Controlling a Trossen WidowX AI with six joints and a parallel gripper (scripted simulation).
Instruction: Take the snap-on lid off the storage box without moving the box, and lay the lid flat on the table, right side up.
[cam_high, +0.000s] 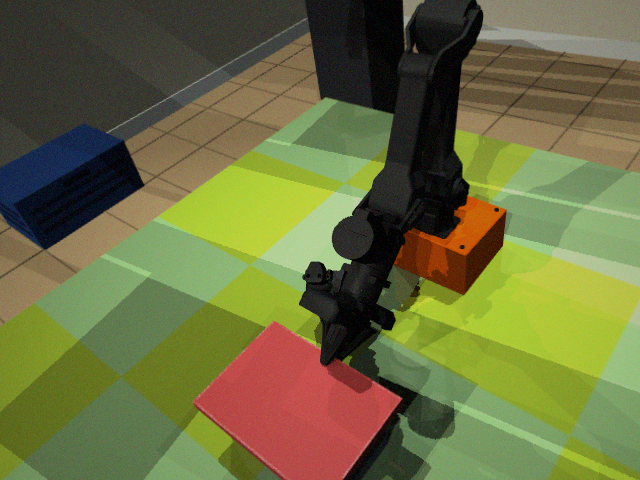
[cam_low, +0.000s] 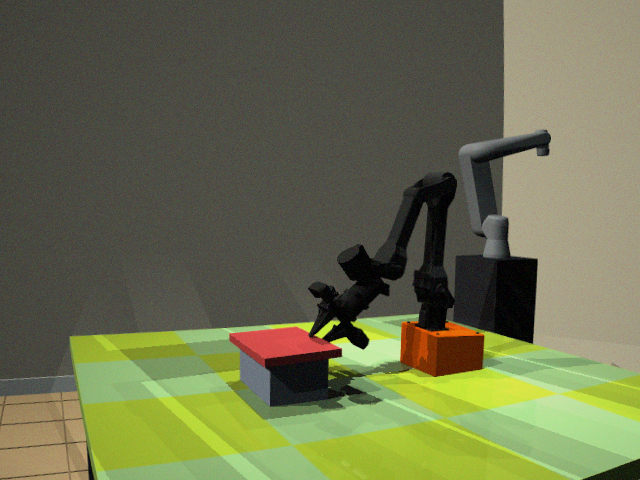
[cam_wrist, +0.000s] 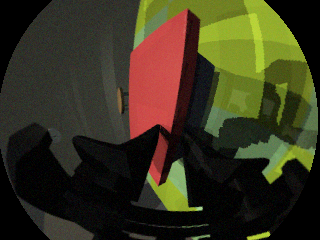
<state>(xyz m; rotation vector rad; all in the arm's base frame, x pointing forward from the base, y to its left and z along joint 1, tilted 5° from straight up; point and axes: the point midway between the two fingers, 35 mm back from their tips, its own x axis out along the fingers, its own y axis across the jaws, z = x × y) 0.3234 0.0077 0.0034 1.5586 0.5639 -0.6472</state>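
Now: gripper tip 7 cm short of the red lid. From my gripper tip the other things lie so: grey-blue storage box (8 cm ahead, 5 cm below).
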